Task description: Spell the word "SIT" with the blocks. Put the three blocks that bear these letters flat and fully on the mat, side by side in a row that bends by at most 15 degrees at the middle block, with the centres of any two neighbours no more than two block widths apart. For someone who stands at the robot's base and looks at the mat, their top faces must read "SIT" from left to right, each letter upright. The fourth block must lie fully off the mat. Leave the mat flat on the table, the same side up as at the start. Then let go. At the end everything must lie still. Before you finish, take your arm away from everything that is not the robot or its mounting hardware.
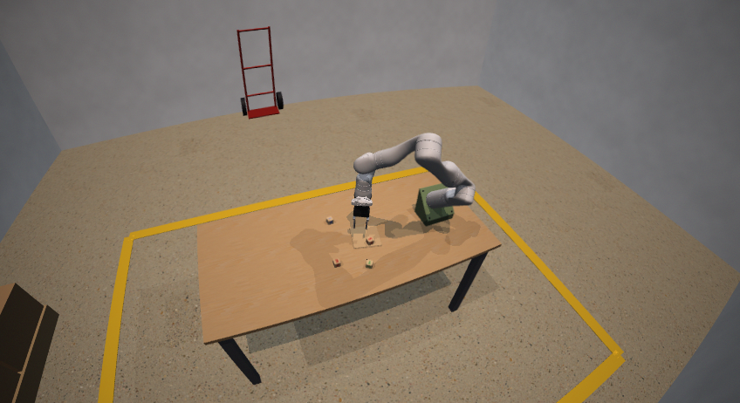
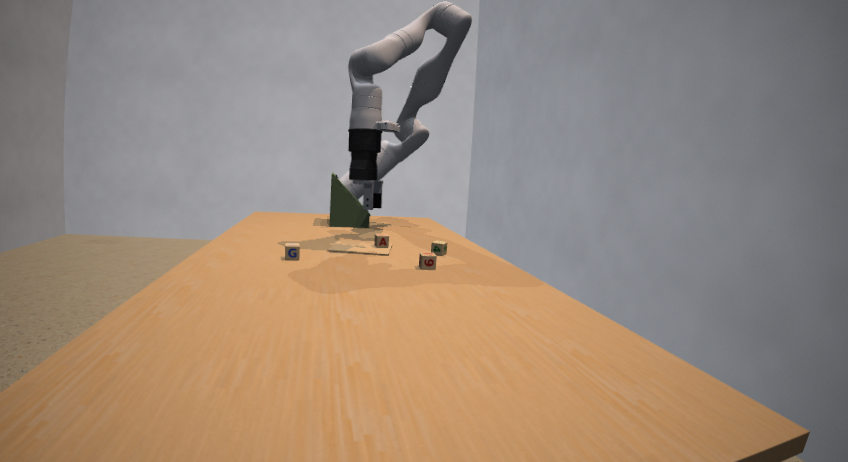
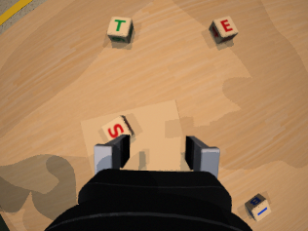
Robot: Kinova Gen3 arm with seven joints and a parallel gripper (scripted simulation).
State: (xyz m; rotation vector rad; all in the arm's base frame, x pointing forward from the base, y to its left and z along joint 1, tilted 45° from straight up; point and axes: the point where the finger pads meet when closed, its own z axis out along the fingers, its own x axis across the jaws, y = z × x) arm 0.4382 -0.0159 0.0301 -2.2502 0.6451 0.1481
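Now: the blue-marked block 90 mm ahead of my hand, 180 mm to the right of it and 100 mm below it. Round my hand: green-marked block 30 mm ahead, 160 mm to the left, 100 mm below; tan mat 40 mm behind, 10 mm to the right, 120 mm below; E block 160 mm ahead, 90 mm to the left, 100 mm below.
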